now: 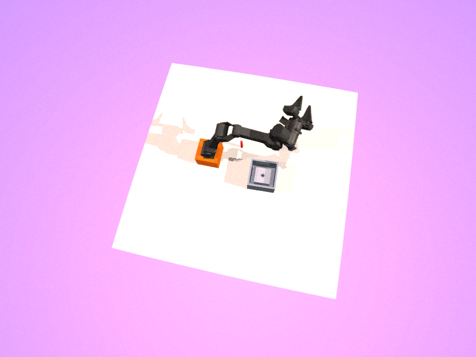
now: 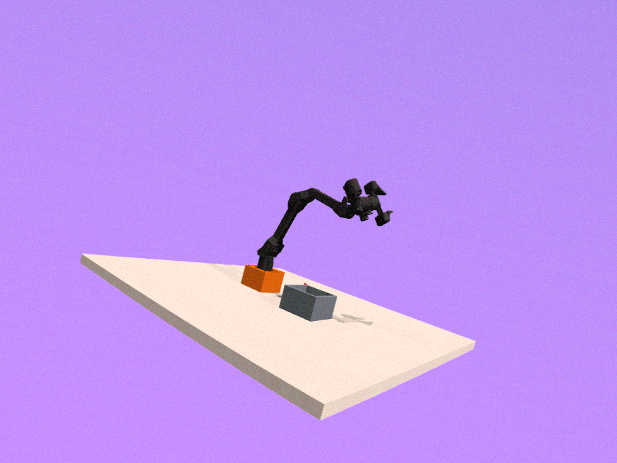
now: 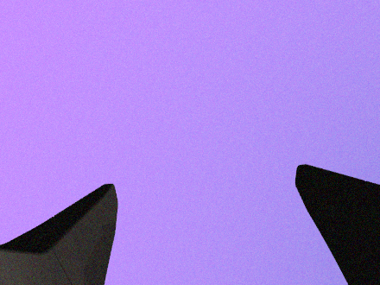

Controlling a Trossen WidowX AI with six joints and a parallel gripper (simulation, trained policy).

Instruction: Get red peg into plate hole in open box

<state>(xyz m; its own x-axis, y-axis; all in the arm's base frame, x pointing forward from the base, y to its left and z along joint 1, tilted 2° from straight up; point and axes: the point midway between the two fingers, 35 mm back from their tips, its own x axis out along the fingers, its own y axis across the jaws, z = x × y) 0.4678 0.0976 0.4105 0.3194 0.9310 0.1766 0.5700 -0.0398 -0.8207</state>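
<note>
Now: the red peg 29 cm behind my gripper tip, 2 cm to the right of it and 49 cm below it. The rest, counted from my gripper tip: grey box: 15 cm behind, 21 cm to the right, 50 cm below.
</note>
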